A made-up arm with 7 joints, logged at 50 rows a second.
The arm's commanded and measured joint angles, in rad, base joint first. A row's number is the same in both.
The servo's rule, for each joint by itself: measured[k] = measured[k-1] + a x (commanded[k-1-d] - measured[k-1]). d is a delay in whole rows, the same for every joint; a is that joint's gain. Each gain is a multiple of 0.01, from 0.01 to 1. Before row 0 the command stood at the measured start. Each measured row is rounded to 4 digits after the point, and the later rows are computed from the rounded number. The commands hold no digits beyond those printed.
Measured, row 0:
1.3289 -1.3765 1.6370 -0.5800 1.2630 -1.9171 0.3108
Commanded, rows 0 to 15:
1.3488 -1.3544 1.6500 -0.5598 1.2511 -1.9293 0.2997
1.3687 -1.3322 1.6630 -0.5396 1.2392 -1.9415 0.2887
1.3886 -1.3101 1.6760 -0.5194 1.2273 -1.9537 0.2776
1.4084 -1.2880 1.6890 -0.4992 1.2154 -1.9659 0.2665
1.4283 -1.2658 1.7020 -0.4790 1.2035 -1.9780 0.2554
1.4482 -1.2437 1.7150 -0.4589 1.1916 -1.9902 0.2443
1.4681 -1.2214 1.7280 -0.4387 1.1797 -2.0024 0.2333
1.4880 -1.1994 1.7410 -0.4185 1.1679 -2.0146 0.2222
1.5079 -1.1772 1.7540 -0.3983 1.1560 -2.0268 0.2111
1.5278 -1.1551 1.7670 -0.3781 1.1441 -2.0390 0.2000
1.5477 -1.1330 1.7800 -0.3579 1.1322 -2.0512 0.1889
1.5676 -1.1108 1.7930 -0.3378 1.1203 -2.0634 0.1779
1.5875 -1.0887 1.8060 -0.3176 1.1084 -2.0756 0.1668
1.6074 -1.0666 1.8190 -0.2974 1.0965 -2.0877 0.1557
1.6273 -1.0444 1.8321 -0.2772 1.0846 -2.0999 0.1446
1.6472 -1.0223 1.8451 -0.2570 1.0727 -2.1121 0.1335
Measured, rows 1 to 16:
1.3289 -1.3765 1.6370 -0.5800 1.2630 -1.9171 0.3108
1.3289 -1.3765 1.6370 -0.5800 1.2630 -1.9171 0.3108
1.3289 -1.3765 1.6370 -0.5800 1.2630 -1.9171 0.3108
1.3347 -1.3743 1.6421 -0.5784 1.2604 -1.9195 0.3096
1.3446 -1.3701 1.6503 -0.5753 1.2557 -1.9239 0.3073
1.3574 -1.3641 1.6603 -0.5708 1.2495 -1.9299 0.3040
1.3722 -1.3565 1.6715 -0.5651 1.2420 -1.9371 0.2999
1.3885 -1.3474 1.6834 -0.5582 1.2335 -1.9453 0.2950
1.4058 -1.3370 1.6957 -0.5503 1.2243 -1.9543 0.2894
1.4239 -1.3254 1.7083 -0.5414 1.2145 -1.9639 0.2832
1.4425 -1.3128 1.7211 -0.5316 1.2042 -1.9740 0.2765
1.4615 -1.2992 1.7339 -0.5209 1.1936 -1.9846 0.2693
1.4807 -1.2848 1.7468 -0.5095 1.1827 -1.9955 0.2617
1.5001 -1.2696 1.7597 -0.4974 1.1716 -2.0066 0.2537
1.5197 -1.2537 1.7727 -0.4846 1.1603 -2.0180 0.2454
1.5394 -1.2372 1.7857 -0.4712 1.1489 -2.0295 0.2368
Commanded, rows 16 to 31:
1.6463 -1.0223 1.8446 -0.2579 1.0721 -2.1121 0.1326
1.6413 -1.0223 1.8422 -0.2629 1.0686 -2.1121 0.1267
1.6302 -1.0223 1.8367 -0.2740 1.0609 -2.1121 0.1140
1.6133 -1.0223 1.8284 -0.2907 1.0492 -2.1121 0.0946
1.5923 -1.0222 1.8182 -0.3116 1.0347 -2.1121 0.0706
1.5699 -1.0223 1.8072 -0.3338 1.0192 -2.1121 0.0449
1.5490 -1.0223 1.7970 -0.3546 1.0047 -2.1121 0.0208
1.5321 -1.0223 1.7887 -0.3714 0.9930 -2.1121 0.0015
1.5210 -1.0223 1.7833 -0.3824 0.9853 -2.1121 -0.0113
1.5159 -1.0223 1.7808 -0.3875 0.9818 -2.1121 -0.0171
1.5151 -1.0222 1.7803 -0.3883 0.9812 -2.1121 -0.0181
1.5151 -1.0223 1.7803 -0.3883 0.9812 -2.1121 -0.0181
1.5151 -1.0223 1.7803 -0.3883 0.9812 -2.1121 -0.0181
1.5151 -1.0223 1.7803 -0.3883 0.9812 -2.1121 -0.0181
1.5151 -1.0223 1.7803 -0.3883 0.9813 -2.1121 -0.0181
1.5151 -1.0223 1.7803 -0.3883 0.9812 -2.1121 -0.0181
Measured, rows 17 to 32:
1.5591 -1.2201 1.7987 -0.4573 1.1374 -2.0411 0.2279
1.5789 -1.2025 1.8117 -0.4429 1.1258 -2.0529 0.2187
1.5987 -1.1845 1.8247 -0.4280 1.1141 -2.0647 0.2093
1.6125 -1.1683 1.8325 -0.4144 1.1049 -2.0742 0.2009
1.6209 -1.1537 1.8363 -0.4023 1.0969 -2.0818 0.1927
1.6236 -1.1406 1.8365 -0.3920 1.0890 -2.0879 0.1840
1.6206 -1.1288 1.8333 -0.3839 1.0802 -2.0927 0.1742
1.6124 -1.1181 1.8274 -0.3781 1.0702 -2.0966 0.1628
1.6001 -1.1085 1.8195 -0.3746 1.0590 -2.0997 0.1498
1.5853 -1.0999 1.8107 -0.3730 1.0471 -2.1022 0.1356
1.5699 -1.0921 1.8021 -0.3729 1.0352 -2.1042 0.1208
1.5557 -1.0851 1.7948 -0.3737 1.0242 -2.1058 0.1063
1.5442 -1.0788 1.7893 -0.3748 1.0149 -2.1071 0.0927
1.5358 -1.0731 1.7858 -0.3759 1.0075 -2.1081 0.0805
1.5298 -1.0680 1.7837 -0.3769 1.0017 -2.1089 0.0697
1.5255 -1.0634 1.7824 -0.3778 0.9972 -2.1095 0.0600

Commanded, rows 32 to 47:
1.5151 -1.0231 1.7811 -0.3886 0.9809 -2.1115 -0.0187
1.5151 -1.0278 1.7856 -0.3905 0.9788 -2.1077 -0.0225
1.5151 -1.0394 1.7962 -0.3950 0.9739 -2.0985 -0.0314
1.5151 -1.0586 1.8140 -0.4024 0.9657 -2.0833 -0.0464
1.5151 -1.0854 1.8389 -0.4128 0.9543 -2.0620 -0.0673
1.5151 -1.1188 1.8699 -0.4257 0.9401 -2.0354 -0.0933
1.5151 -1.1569 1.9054 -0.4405 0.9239 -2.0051 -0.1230
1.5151 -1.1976 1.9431 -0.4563 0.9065 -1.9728 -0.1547
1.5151 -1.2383 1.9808 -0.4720 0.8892 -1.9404 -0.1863
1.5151 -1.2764 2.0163 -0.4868 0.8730 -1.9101 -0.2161
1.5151 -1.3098 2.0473 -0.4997 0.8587 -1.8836 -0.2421
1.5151 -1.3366 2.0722 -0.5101 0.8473 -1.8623 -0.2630
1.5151 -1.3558 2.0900 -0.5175 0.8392 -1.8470 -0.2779
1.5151 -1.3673 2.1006 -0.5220 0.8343 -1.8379 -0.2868
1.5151 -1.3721 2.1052 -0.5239 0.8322 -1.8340 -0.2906
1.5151 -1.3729 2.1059 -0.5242 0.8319 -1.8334 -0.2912
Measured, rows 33 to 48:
1.5225 -1.0593 1.7816 -0.3786 0.9937 -2.1100 0.0514
1.5204 -1.0556 1.7811 -0.3794 0.9910 -2.1104 0.0438
1.5189 -1.0523 1.7808 -0.3801 0.9888 -2.1107 0.0370
1.5178 -1.0494 1.7809 -0.3808 0.9871 -2.1109 0.0309
1.5170 -1.0472 1.7827 -0.3816 0.9853 -2.1103 0.0250
1.5164 -1.0464 1.7880 -0.3827 0.9828 -2.1079 0.0188
1.5160 -1.0476 1.7981 -0.3843 0.9790 -2.1030 0.0116
1.5157 -1.0514 1.8140 -0.3866 0.9736 -2.0948 0.0029
1.5155 -1.0581 1.8358 -0.3897 0.9662 -2.0829 -0.0077
1.5154 -1.0680 1.8629 -0.3938 0.9569 -2.0673 -0.0204
1.5153 -1.0810 1.8942 -0.3988 0.9458 -2.0484 -0.0352
1.5152 -1.0967 1.9280 -0.4047 0.9333 -2.0268 -0.0518
1.5152 -1.1147 1.9624 -0.4113 0.9200 -2.0035 -0.0699
1.5152 -1.1342 1.9955 -0.4184 0.9065 -1.9795 -0.0888
1.5152 -1.1544 2.0254 -0.4257 0.8935 -1.9561 -0.1080
1.5152 -1.1745 2.0506 -0.4330 0.8816 -1.9343 -0.1267

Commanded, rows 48 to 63:
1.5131 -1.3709 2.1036 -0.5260 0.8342 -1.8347 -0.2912
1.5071 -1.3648 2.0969 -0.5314 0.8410 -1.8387 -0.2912
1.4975 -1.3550 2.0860 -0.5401 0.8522 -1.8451 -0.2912
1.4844 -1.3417 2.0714 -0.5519 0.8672 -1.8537 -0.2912
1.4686 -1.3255 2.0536 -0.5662 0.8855 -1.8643 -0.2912
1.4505 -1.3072 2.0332 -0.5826 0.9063 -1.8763 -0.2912
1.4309 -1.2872 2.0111 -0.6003 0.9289 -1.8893 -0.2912
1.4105 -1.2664 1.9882 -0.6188 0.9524 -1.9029 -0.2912
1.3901 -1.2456 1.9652 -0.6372 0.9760 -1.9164 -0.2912
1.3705 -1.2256 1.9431 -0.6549 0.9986 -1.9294 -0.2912
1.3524 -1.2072 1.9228 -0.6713 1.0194 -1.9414 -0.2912
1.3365 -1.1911 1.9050 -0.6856 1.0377 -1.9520 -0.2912
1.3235 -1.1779 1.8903 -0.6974 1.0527 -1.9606 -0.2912
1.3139 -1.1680 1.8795 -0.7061 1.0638 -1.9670 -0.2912
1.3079 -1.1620 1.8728 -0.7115 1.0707 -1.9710 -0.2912
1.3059 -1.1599 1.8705 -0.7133 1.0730 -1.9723 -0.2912
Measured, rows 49 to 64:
1.5152 -1.1938 2.0701 -0.4401 0.8712 -1.9150 -0.1443
1.5152 -1.2116 2.0838 -0.4468 0.8626 -1.8988 -0.1604
1.5152 -1.2277 2.0924 -0.4530 0.8558 -1.8857 -0.1748
1.5146 -1.2420 2.0968 -0.4588 0.8510 -1.8755 -0.1876
1.5124 -1.2543 2.0968 -0.4646 0.8488 -1.8681 -0.1990
1.5081 -1.2644 2.0926 -0.4706 0.8495 -1.8635 -0.2091
1.5012 -1.2721 2.0843 -0.4771 0.8534 -1.8615 -0.2181
1.4917 -1.2774 2.0723 -0.4842 0.8605 -1.8621 -0.2261
1.4798 -1.2804 2.0571 -0.4921 0.8706 -1.8649 -0.2333
1.4656 -1.2811 2.0392 -0.5008 0.8834 -1.8698 -0.2397
1.4496 -1.2796 2.0193 -0.5102 0.8986 -1.8764 -0.2454
1.4323 -1.2762 1.9982 -0.5204 0.9156 -1.8844 -0.2504
1.4144 -1.2711 1.9767 -0.5312 0.9339 -1.8934 -0.2549
1.3964 -1.2647 1.9557 -0.5424 0.9527 -1.9030 -0.2589
1.3790 -1.2573 1.9359 -0.5539 0.9714 -1.9128 -0.2625
1.3629 -1.2494 1.9181 -0.5654 0.9893 -1.9224 -0.2657

